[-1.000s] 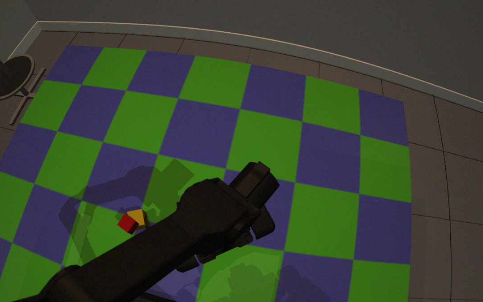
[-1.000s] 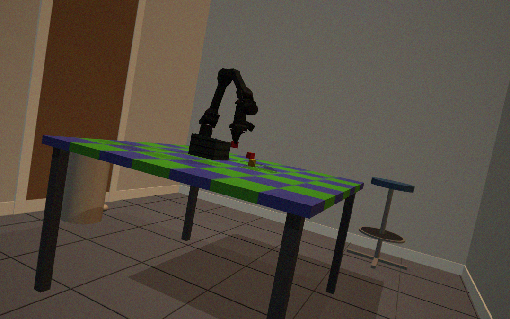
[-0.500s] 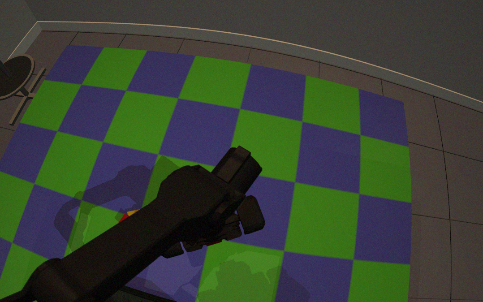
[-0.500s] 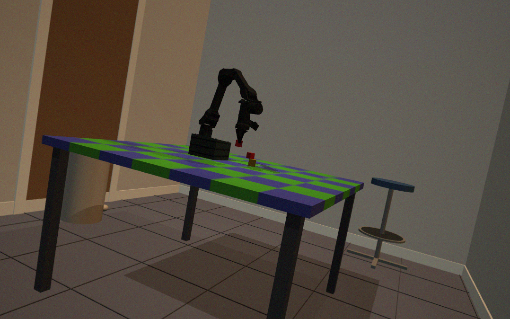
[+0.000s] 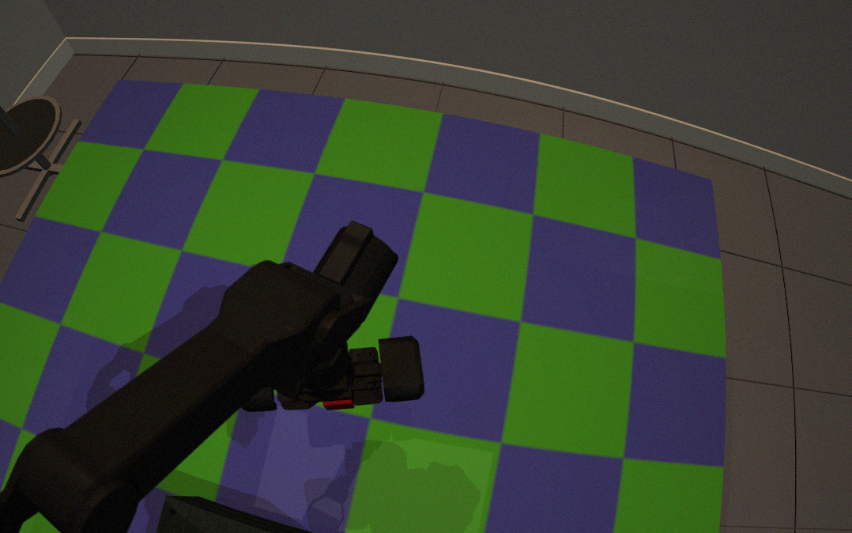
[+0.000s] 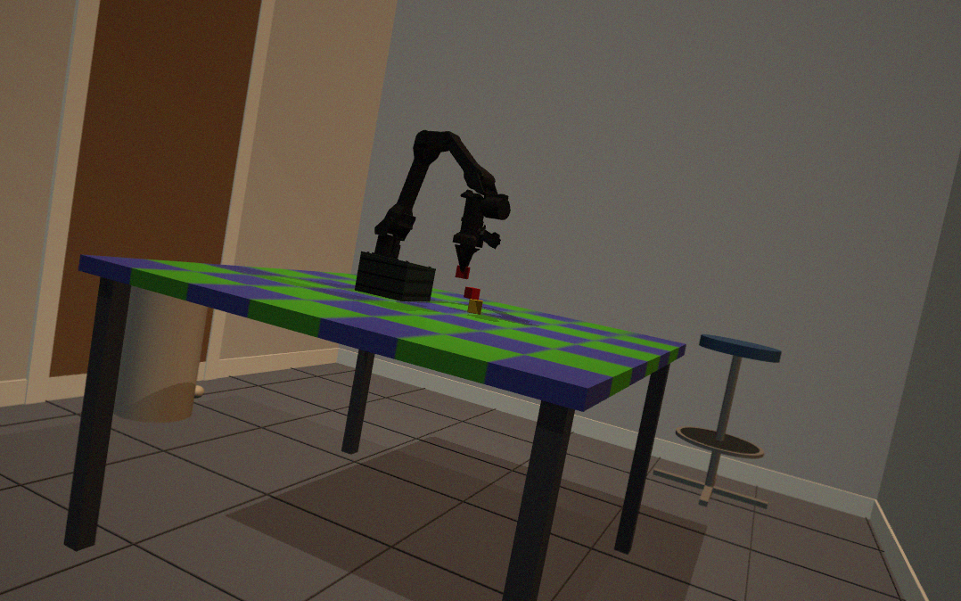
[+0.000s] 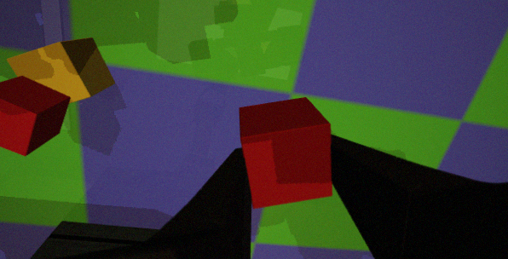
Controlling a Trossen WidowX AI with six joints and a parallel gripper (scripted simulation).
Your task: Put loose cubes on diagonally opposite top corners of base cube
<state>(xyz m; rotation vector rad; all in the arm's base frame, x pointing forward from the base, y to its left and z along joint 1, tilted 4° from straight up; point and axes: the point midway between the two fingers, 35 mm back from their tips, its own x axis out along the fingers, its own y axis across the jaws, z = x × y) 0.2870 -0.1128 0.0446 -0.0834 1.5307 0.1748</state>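
Now: gripper tip 150 mm to the right of the yellow base cube, 100 mm above it and 10 mm short of it.
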